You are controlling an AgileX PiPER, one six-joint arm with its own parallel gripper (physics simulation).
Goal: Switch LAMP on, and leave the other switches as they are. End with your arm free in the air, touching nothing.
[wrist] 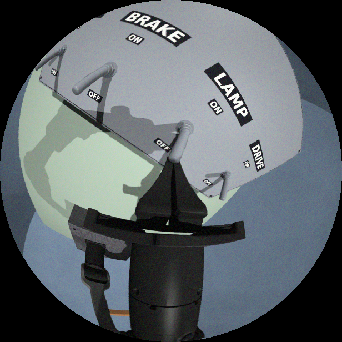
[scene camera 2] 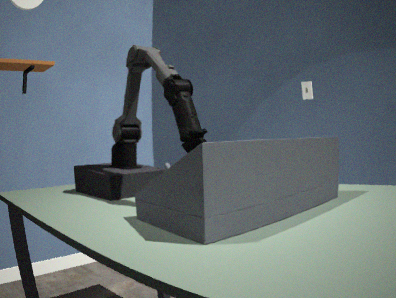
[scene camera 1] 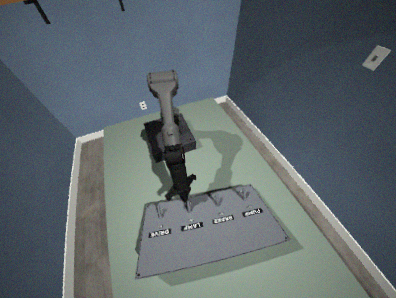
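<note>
The grey switch panel (scene camera 1: 215,250) (scene camera 2: 270,180) (wrist: 270,65) carries the LAMP lever (wrist: 181,144), which is tilted to its OFF side, towards the panel's low edge. My gripper (scene camera 1: 186,201) (wrist: 171,162) is shut, with no thing held between its fingers. Its fingertips are right at the free end of the LAMP lever in the wrist view; whether they touch it I cannot tell. The fingertips are hidden behind the panel in scene camera 2. The LAMP label (scene camera 1: 192,226) (wrist: 230,94) and its ON mark (wrist: 215,107) lie up the slope from the lever.
The BRAKE lever (scene camera 1: 217,200) (wrist: 94,78) and DRIVE lever (scene camera 1: 161,210) (wrist: 223,186) stand either side of LAMP, both tilted to OFF. The PUMP lever (scene camera 1: 243,193) (wrist: 51,57) is beyond BRAKE, also tilted to OFF. The panel stands on the green table (scene camera 1: 130,150) (scene camera 2: 300,260).
</note>
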